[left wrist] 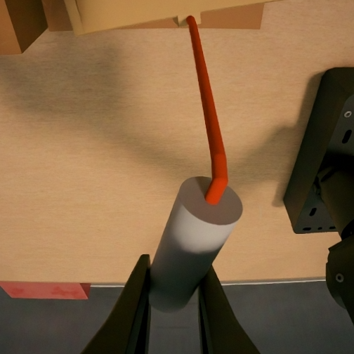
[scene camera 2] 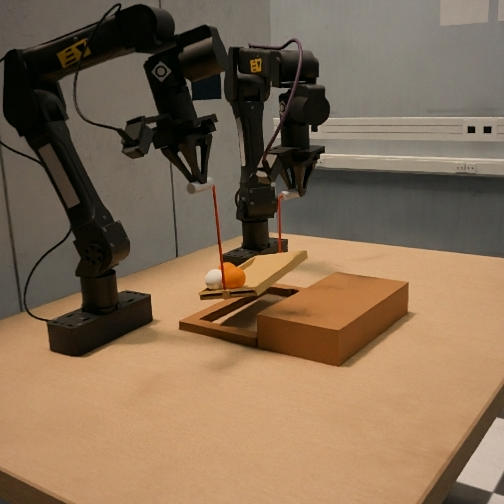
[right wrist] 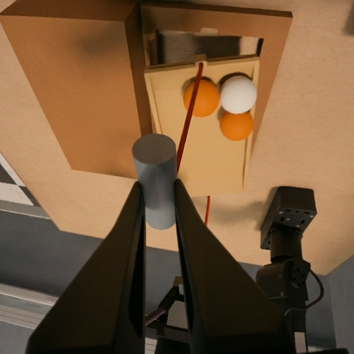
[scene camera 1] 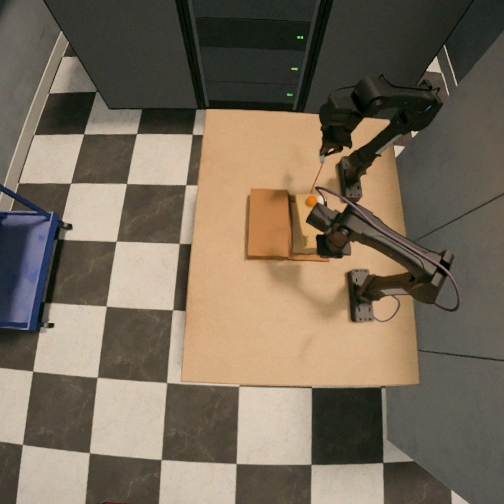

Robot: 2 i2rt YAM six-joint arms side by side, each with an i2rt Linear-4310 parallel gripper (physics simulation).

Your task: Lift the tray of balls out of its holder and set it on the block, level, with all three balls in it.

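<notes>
The tan tray [scene camera 1: 303,222] [scene camera 2: 275,269] [right wrist: 200,160] hangs above its brown holder [scene camera 2: 215,330] [right wrist: 274,60] by two straight red cords. It is tilted, its near end lower in scene camera 2. A white ball [scene camera 2: 214,279] [right wrist: 238,95] and two orange balls [right wrist: 201,98] [right wrist: 237,125] lie in it, gathered at that low end. My right gripper [scene camera 1: 322,157] [scene camera 2: 200,181] [right wrist: 158,188] is shut on one white cylinder handle. My left gripper [scene camera 2: 300,193] [left wrist: 174,262] is shut on the other. The brown block [scene camera 1: 268,225] [scene camera 2: 332,310] [right wrist: 90,90] stands against the holder. Scene camera 1 hides my left gripper.
The holder and block stand on a wooden table [scene camera 1: 250,325] [scene camera 2: 225,415]. My two arm bases [scene camera 1: 361,296] [scene camera 1: 350,179] stand at its right side in scene camera 1. Dark cabinets [scene camera 1: 150,55] are beyond the table's top edge, and a blue cart [scene camera 1: 25,270] is at the left.
</notes>
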